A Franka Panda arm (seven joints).
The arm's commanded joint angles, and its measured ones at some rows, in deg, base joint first. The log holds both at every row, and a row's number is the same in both.
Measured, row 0: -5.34, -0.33, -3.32, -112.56, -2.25, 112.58, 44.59
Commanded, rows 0 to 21: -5.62, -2.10, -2.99, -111.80, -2.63, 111.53, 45.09; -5.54, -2.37, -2.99, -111.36, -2.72, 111.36, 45.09; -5.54, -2.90, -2.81, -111.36, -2.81, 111.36, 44.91; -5.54, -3.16, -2.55, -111.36, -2.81, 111.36, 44.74; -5.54, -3.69, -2.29, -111.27, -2.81, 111.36, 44.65; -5.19, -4.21, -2.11, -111.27, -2.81, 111.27, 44.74; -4.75, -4.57, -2.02, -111.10, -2.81, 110.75, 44.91; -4.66, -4.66, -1.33, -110.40, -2.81, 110.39, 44.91; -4.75, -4.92, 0.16, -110.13, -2.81, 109.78, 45.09; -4.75, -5.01, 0.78, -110.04, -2.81, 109.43, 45.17; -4.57, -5.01, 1.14, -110.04, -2.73, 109.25, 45.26; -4.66, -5.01, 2.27, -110.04, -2.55, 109.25, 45.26; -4.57, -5.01, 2.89, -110.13, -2.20, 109.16, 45.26; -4.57, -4.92, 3.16, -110.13, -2.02, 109.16, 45.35; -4.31, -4.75, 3.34, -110.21, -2.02, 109.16, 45.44; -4.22, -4.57, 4.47, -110.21, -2.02, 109.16, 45.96; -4.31, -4.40, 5.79, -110.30, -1.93, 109.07, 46.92; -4.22, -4.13, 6.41, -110.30, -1.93, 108.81, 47.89; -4.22, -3.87, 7.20, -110.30, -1.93, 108.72, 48.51; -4.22, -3.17, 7.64, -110.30, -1.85, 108.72, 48.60; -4.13, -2.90, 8.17, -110.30, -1.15, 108.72, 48.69; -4.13, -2.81, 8.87, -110.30, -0.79, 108.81, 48.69
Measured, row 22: -3.97, -3.54, 7.15, -110.95, -2.07, 110.60, 47.79
